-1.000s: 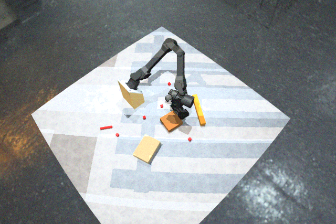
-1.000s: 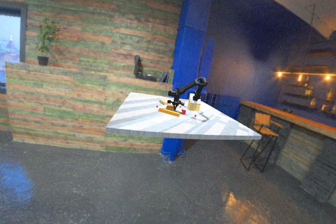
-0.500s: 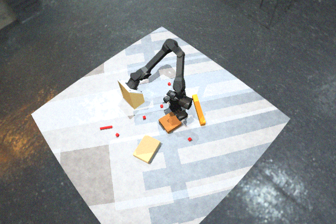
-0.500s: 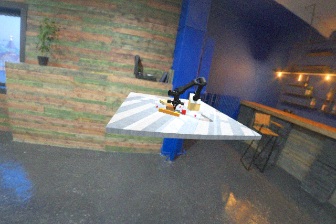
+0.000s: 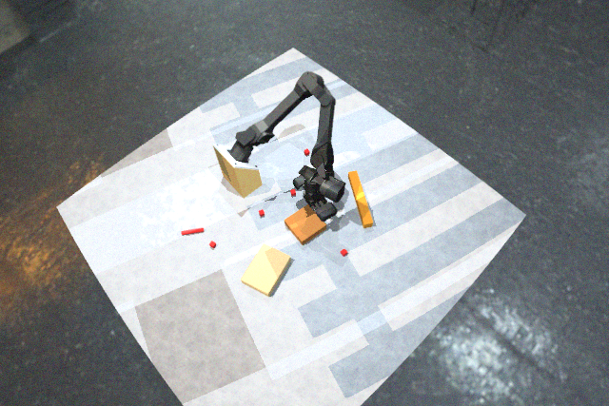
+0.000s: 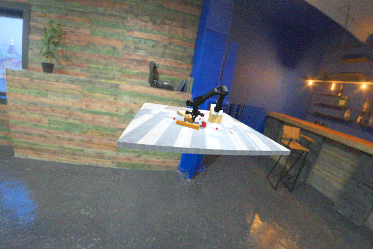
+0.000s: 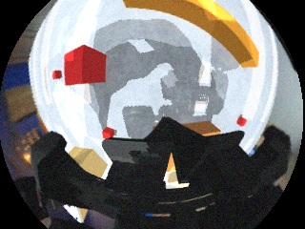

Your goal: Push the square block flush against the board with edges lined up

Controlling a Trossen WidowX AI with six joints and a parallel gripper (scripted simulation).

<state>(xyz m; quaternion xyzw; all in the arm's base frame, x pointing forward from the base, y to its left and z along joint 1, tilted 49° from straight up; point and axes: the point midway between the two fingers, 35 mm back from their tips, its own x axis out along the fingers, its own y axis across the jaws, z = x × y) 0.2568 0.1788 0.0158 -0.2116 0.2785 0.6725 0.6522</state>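
My gripper tip is 70 mm to the left of the square block, 30 mm short of it and 10 mm below it. Round my gripper tip: tan flat block: 270 mm to the right, 80 mm ahead, 10 mm above; then board: 150 mm to the left, 70 mm ahead, 10 mm above; then red cube: 100 mm behind, 90 mm to the left, 10 mm above.
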